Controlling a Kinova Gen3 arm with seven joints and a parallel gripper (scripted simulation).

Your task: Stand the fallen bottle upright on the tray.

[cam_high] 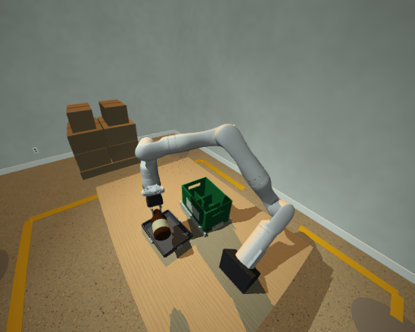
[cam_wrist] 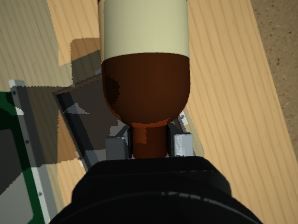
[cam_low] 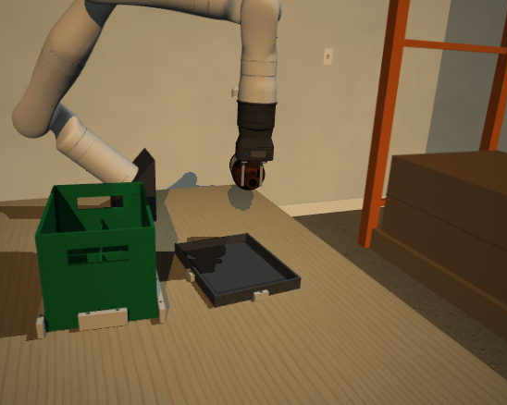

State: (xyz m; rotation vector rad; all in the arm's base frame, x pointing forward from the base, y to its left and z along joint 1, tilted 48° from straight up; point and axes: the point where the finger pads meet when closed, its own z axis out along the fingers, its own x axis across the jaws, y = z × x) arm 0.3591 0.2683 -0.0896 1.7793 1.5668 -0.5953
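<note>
Now: the brown bottle 5 cm behind my hand, 1 cm to the left of it and 1 cm below it. Also, from my hand: dark tray (19 cm below, 4 cm to the right, 2 cm ahead); green crate (31 cm to the right, 12 cm below, 4 cm ahead).
</note>
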